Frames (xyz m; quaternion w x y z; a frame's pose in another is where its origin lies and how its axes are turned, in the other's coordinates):
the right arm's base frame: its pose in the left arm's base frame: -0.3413 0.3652 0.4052 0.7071 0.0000 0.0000 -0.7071
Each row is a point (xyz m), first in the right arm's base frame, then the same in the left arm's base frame.
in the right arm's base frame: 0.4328 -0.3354 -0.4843
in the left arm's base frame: -0.6767 -0.0676 -0.0791
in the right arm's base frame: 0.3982 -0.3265 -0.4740
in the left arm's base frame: -0.6678 -0.0330 -0.0688
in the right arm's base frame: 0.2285 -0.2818 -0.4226
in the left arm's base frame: -0.6231 0.1367 -0.0174
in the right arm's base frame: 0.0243 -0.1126 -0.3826
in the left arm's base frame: -0.4539 0.3409 0.0226
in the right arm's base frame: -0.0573 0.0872 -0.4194
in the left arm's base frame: -0.2541 0.4225 -0.0142
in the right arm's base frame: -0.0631 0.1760 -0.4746
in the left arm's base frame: -0.1653 0.4283 -0.0694
